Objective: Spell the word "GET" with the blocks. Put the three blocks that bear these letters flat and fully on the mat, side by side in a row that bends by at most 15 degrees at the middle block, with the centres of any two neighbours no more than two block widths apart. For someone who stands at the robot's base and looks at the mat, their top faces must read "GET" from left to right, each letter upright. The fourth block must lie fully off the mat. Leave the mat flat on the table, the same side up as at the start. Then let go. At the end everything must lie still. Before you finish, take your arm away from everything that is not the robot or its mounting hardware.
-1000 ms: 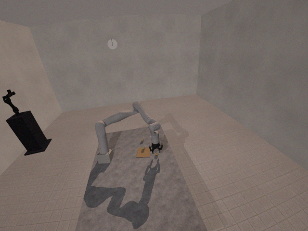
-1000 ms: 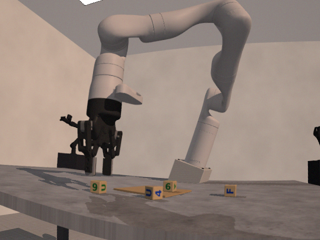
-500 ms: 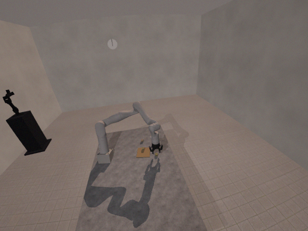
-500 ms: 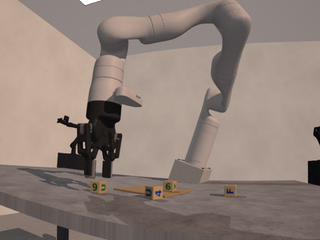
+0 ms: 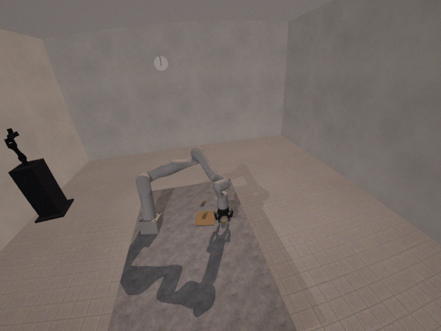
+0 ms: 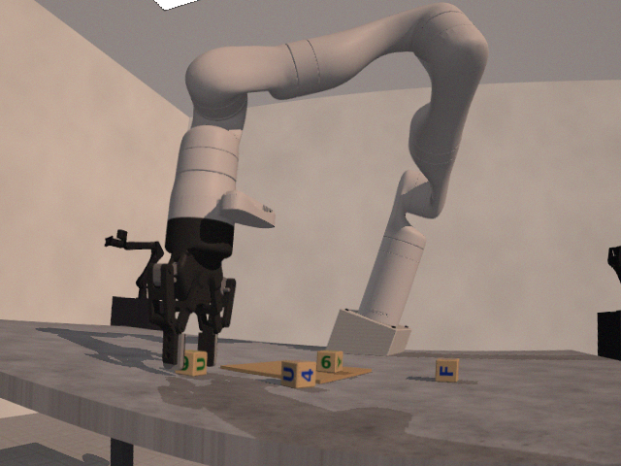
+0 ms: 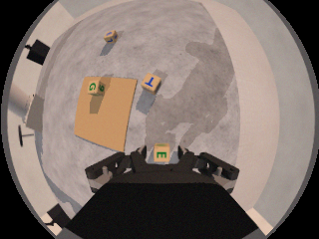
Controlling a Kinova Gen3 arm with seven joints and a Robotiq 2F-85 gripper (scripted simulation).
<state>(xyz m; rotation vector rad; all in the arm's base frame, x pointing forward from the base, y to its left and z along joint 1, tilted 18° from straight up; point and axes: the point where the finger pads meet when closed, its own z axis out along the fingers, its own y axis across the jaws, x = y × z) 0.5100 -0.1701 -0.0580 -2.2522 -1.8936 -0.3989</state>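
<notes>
Right now the E block is 1 cm below my hand. Also, from my hand: F block (8 cm behind, 28 cm to the left, 1 cm below); mat (12 cm behind, 9 cm to the left, 2 cm below).
</notes>
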